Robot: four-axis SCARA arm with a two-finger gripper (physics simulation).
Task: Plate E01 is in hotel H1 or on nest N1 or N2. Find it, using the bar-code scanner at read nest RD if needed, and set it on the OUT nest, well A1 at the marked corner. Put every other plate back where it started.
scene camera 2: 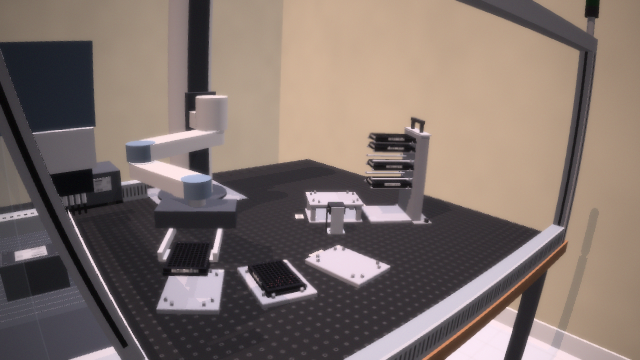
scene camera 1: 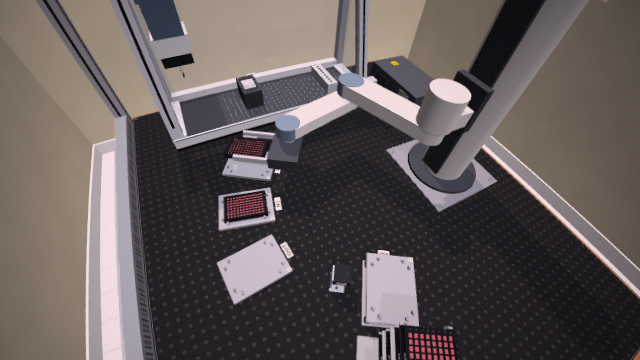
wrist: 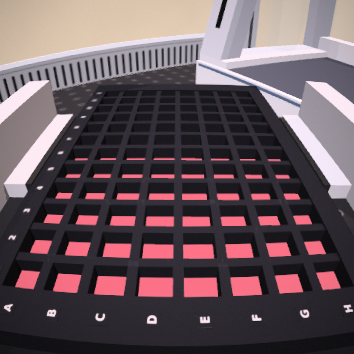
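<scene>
My gripper is shut on a black plate with pink wells, held level above nest N2. In the wrist view, row letters A to H run along its near edge. Another such plate sits on nest N1. The OUT nest holds no plate. Read nest RD is bare. Hotel H1 holds several black plates. Plate names are not readable.
The small scanner stands beside the read nest. A white-framed deck with a black box lies behind nest N2. A dark instrument stands near the arm's column. A slotted rail borders the table.
</scene>
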